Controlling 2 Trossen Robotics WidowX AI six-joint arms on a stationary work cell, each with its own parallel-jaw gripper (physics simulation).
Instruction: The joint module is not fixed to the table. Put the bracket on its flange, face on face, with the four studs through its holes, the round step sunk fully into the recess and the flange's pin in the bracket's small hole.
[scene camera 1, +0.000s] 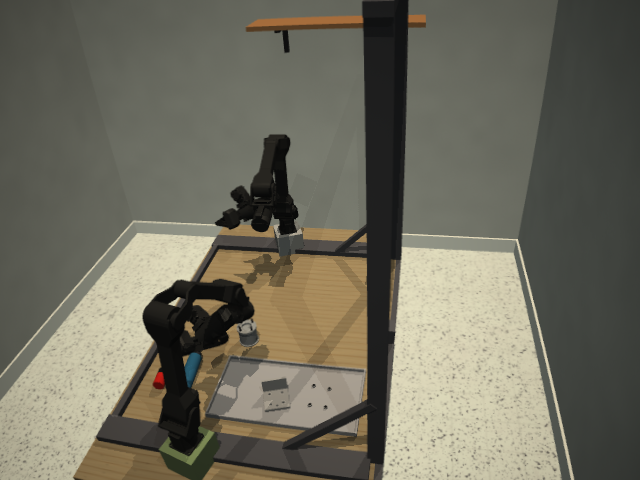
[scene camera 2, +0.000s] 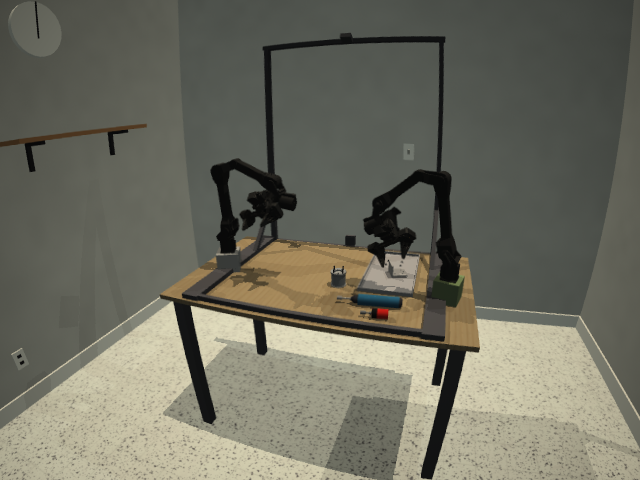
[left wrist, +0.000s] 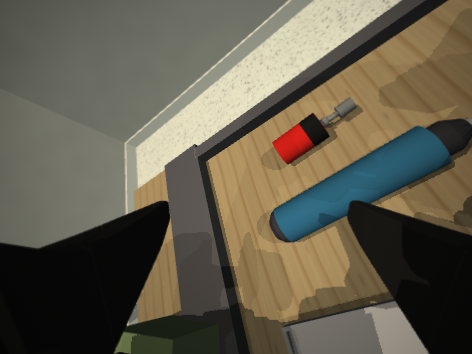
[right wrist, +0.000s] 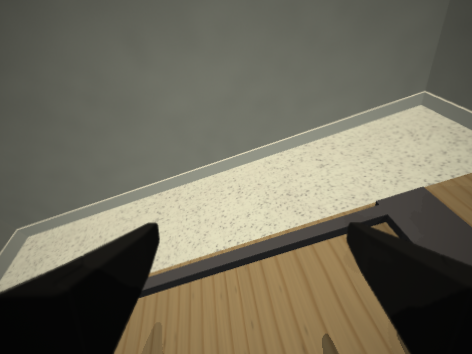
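The joint module, a grey cylinder, stands upright on the table with its studs pointing up. The L-shaped bracket lies in the tray, its holed plate flat and its other plate upright. The bracket and the module are apart. My left gripper is open and empty, above the table and left of the module in scene camera 1. My right gripper is open and empty, raised near its own base, far from both parts.
A blue driver and a shorter red driver lie beside the tray. Several small nuts lie in the tray. A dark frame post rises at the table's edge.
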